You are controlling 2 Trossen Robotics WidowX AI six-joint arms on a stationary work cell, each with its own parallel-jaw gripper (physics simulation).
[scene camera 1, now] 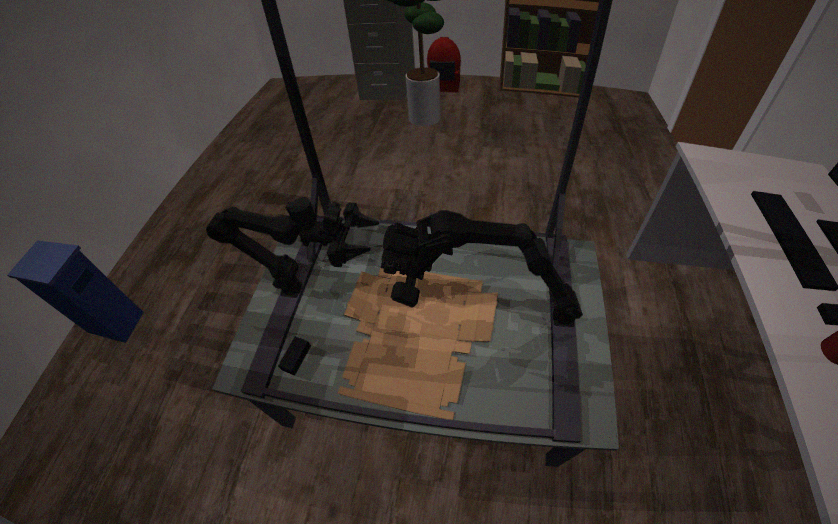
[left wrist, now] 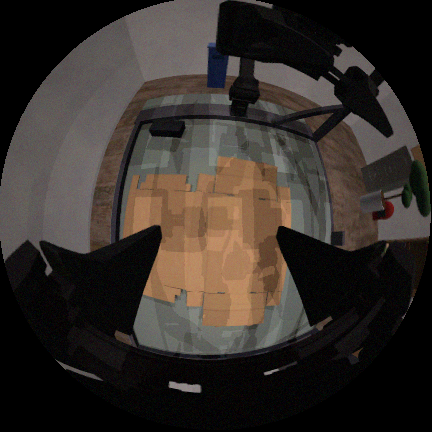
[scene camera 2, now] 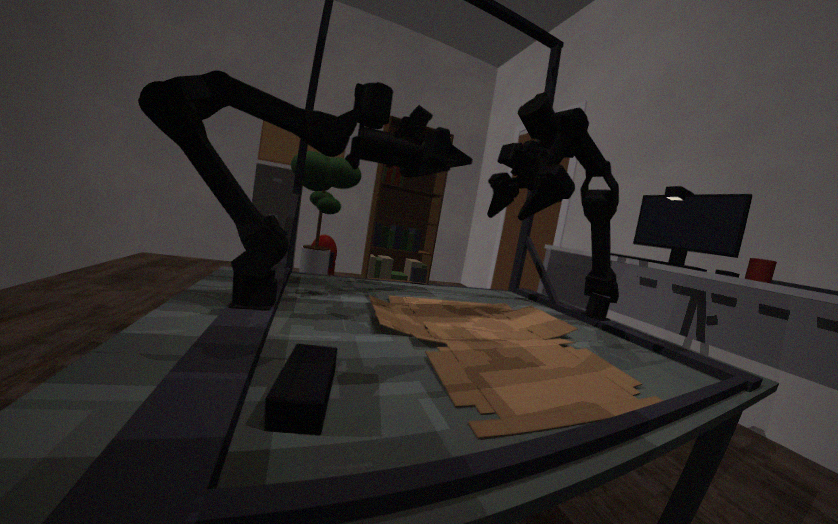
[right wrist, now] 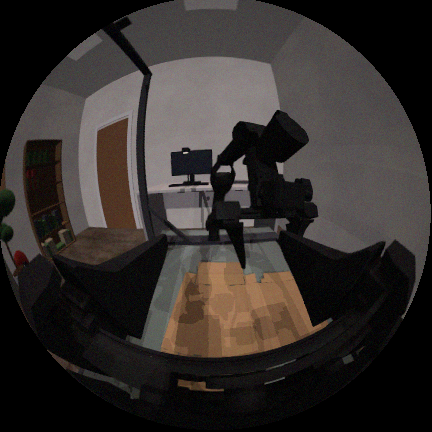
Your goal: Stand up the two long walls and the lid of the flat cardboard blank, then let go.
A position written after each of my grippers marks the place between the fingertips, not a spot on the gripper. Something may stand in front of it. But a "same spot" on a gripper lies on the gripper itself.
my left gripper: scene camera 1 397, 285; left wrist; scene camera 2 503, 217; right wrist
my right gripper: scene camera 1; left wrist; scene camera 2 460, 165; right wrist 224, 238
same spot on my left gripper: point(right wrist: 234, 228) = point(left wrist: 365, 246)
same spot on my right gripper: point(scene camera 1: 345, 252) = point(left wrist: 261, 37)
